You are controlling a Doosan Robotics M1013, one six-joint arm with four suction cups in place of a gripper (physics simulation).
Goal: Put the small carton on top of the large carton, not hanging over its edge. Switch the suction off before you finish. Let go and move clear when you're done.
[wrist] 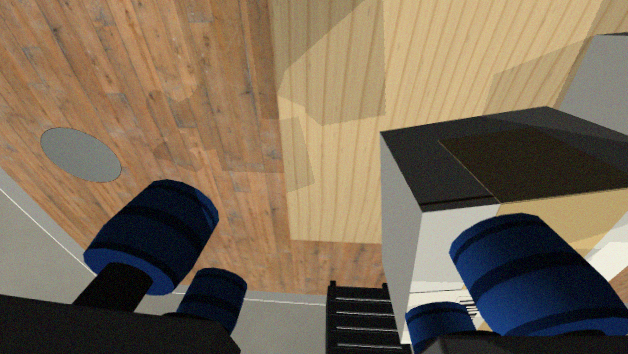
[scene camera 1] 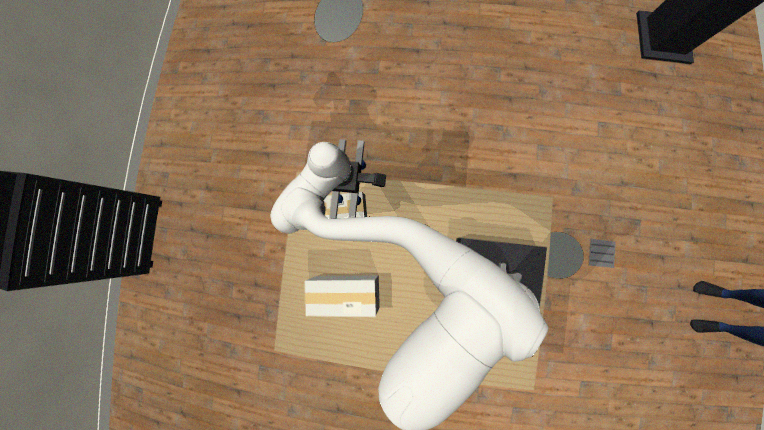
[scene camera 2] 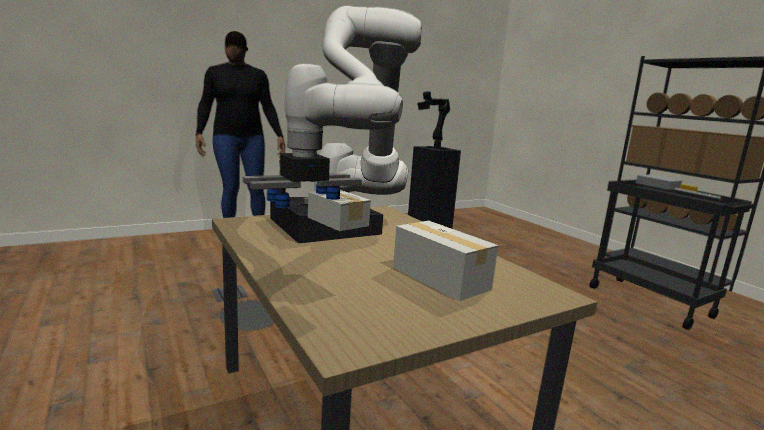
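The small carton, white with a tan tape strip, is in the air above the table, roughly level. My gripper has two of its four blue suction cups on the small carton's top; the other two hang beside it over no carton. The arm hides part of it in scene camera 1. The large carton, white with a tan strip, stands upright on the table, apart from the small carton. A grey face, apparently the large carton's, shows at the wrist view's right edge.
The arm's black base block sits at the table's far end. A person stands behind the table. A black pedestal with a small arm stands at the back. A cart and a shelf rack stand at the right.
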